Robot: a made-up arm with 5 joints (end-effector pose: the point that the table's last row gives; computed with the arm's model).
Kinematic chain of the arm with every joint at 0, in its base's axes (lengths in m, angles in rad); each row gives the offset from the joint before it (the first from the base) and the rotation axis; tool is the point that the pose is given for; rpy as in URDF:
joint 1: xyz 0.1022 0 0.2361 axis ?
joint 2: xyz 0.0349 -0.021 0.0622 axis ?
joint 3: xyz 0.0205 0 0.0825 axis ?
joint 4: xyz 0.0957 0 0.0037 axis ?
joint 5: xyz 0.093 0.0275 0 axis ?
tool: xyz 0 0 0 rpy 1.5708 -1.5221 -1.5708
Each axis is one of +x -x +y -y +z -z.
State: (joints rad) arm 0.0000 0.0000 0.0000 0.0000 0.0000
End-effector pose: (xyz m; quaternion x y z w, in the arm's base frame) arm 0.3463 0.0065 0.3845 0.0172 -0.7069 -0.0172 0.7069
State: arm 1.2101 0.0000 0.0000 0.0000 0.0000
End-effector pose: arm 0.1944 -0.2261 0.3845 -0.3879 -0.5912 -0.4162 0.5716
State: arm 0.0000 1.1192 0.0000 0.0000 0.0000
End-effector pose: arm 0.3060 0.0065 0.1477 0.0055 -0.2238 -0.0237 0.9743
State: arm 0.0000 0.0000 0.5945 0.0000 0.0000
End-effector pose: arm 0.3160 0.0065 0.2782 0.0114 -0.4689 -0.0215 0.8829
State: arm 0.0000 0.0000 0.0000 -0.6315 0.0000
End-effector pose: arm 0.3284 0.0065 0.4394 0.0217 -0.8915 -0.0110 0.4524
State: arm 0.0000 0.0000 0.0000 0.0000 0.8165
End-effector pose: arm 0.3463 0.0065 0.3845 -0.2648 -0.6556 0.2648 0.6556
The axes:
joint 1: -z
joint 2: +y
joint 3: +y
joint 4: +y
joint 5: -x

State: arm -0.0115 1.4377 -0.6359 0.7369 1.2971
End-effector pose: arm 0.2937 0.0087 0.1298 -0.0093 -0.0131 0.5890 0.8080
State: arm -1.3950 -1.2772 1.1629 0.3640 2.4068
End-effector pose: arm 0.1214 0.1455 0.3334 0.2842 0.5438 -0.7530 0.2377
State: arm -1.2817 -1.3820 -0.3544 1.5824 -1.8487
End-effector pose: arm 0.1046 0.0308 0.4420 0.7593 0.0142 -0.1971 0.6200
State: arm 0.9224 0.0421 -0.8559 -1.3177 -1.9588
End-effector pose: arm 0.1511 -0.0538 0.5307 -0.4962 0.8230 -0.2751 0.0292
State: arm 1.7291 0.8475 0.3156 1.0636 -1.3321
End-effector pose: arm 0.0937 -0.0948 0.1774 0.0558 0.3172 -0.9466 0.0150
